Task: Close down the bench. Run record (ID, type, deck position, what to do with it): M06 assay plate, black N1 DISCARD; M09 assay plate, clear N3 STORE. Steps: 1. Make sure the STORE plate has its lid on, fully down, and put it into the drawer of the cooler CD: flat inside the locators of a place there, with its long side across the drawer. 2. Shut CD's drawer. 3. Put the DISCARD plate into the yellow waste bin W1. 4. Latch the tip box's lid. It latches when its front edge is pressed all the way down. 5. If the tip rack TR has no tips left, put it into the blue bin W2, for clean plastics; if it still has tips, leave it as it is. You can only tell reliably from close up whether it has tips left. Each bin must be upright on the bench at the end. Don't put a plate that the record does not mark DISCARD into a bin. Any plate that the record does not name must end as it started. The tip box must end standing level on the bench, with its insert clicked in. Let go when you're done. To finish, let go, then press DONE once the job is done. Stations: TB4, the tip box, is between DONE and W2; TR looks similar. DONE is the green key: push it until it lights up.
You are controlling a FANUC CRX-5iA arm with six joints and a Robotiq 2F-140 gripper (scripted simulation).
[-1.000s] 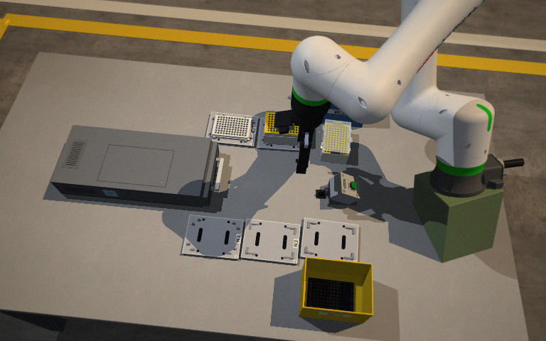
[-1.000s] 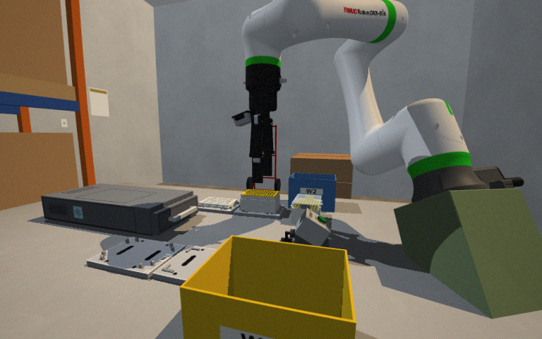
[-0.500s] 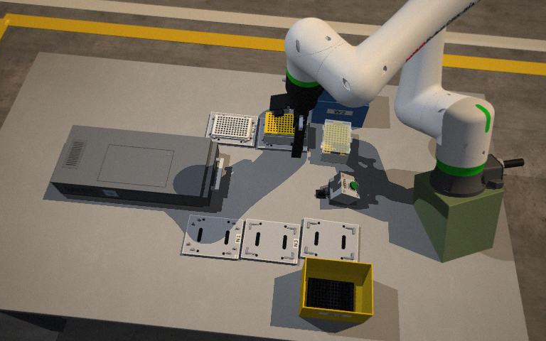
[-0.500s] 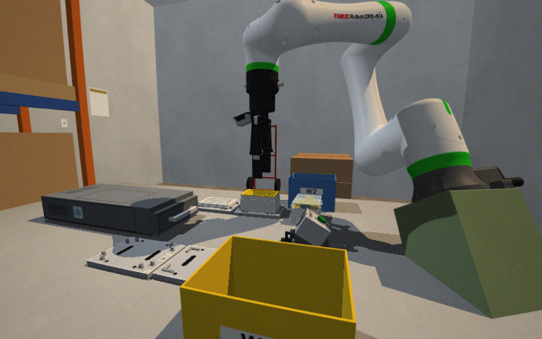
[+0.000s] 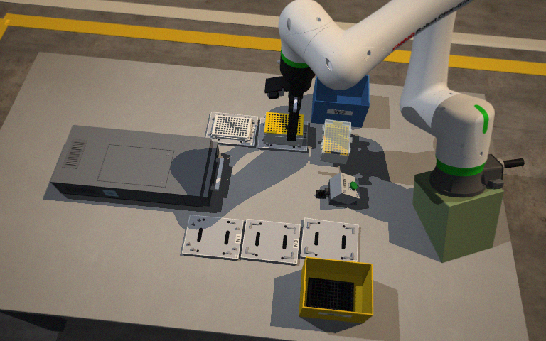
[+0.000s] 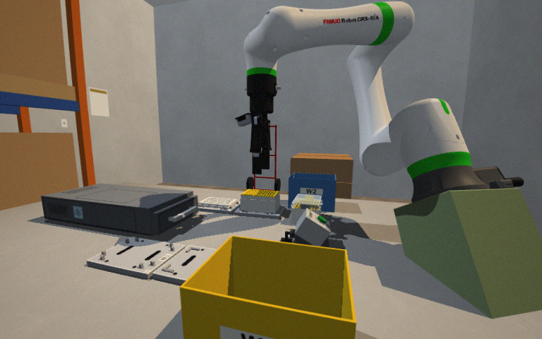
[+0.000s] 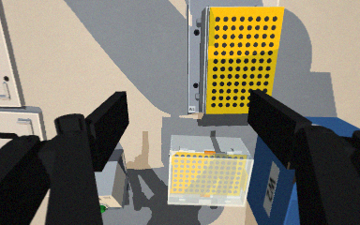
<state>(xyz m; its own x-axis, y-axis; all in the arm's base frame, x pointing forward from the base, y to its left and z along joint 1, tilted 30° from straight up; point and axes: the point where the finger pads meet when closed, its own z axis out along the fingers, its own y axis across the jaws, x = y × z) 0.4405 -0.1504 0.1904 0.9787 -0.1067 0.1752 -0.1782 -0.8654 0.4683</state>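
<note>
The tip rack TR is 7 cm to the right of my hand and 13 cm below it. Round my hand: green DONE key (17 cm behind, 17 cm to the left, 12 cm below); blue bin W2 (19 cm behind, 16 cm to the right, 15 cm below); white gridded plate (18 cm ahead, 11 cm to the right, 17 cm below).
</note>
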